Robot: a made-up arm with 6 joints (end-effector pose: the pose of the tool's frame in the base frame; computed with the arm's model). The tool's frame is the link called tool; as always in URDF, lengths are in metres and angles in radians. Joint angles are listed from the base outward.
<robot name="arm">
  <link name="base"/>
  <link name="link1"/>
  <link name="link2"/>
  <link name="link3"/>
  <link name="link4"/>
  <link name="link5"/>
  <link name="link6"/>
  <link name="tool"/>
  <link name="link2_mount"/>
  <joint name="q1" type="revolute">
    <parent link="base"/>
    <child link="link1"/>
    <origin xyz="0 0 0.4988" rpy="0 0 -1.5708"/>
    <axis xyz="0 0 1"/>
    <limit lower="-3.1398" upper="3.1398"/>
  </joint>
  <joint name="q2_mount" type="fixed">
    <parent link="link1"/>
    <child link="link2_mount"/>
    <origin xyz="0 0 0" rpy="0 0 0"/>
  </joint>
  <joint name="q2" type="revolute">
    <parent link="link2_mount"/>
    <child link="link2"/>
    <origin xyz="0 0 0" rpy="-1.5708 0 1.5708"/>
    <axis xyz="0 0 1"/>
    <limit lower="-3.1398" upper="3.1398"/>
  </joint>
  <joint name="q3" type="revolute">
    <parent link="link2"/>
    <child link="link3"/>
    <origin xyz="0 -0.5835 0" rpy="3.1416 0 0"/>
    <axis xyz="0 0 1"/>
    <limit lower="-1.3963" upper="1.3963"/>
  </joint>
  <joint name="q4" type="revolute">
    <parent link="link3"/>
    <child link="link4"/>
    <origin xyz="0 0 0" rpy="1.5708 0 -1.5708"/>
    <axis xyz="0 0 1"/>
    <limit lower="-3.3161" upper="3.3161"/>
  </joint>
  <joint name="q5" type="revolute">
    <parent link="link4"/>
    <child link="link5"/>
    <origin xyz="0 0 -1.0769" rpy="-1.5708 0 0"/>
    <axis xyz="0 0 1"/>
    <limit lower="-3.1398" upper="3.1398"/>
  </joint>
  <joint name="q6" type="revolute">
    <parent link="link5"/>
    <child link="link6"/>
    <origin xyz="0 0 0.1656" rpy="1.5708 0 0"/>
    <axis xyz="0 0 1"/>
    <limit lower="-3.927" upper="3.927"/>
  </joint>
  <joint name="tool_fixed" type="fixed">
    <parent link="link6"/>
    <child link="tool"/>
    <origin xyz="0 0 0" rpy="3.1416 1.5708 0"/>
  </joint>
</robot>
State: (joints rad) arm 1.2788 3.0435 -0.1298 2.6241 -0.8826 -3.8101
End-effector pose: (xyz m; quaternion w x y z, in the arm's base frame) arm -0.4320 -0.9371 -0.1296 0.6340 -0.4320 0.6215 -0.1588
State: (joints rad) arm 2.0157 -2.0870 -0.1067 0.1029 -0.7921 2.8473
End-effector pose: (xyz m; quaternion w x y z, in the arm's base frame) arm 0.5583 -0.7883 1.1919 0.5337 -0.4106 -0.7105 -0.2044
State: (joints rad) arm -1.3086 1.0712 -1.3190 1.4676 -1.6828 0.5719
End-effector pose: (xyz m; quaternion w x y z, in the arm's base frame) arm -0.0585 0.1523 -0.0772 0.1451 0.0560 -0.7628 -0.6277
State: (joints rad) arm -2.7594 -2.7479 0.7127 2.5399 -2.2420 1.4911
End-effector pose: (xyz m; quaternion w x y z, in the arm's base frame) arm 1.1801 0.3272 -0.4668 0.1583 -0.1561 0.4867 0.8448
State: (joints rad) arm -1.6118 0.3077 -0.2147 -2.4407 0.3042 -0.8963
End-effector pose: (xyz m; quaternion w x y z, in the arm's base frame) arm 0.0831 -1.0610 0.4250 0.3021 -0.5456 0.7558 0.1996
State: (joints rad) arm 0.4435 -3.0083 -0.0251 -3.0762 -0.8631 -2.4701
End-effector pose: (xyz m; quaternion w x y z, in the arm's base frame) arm -1.0999 -0.3396 0.1010 0.2489 -0.2889 0.8332 0.4005
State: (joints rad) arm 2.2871 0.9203 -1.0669 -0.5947 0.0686 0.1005
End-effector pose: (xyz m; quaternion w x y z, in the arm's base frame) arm 0.1403 0.0478 -0.0952 0.4225 -0.6718 0.4417 0.4183
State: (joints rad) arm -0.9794 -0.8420 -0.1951 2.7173 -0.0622 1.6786
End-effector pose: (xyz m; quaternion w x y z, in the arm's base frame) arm 0.3388 -0.2338 1.5909 0.6111 0.5731 -0.5457 -0.0176
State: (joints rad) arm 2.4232 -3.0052 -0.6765 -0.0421 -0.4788 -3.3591
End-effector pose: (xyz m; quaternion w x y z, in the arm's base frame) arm 0.7221 -0.4115 0.7076 0.7651 -0.1097 -0.5974 -0.2138
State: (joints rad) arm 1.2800 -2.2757 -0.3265 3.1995 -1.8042 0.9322
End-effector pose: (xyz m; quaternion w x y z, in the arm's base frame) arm -0.3973 -0.7510 1.1250 0.5958 -0.0308 0.5134 -0.6168
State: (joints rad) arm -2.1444 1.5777 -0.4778 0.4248 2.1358 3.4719
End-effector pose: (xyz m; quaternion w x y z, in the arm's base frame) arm -0.2038 -0.0375 -0.4899 0.0873 0.6214 -0.7784 -0.0167
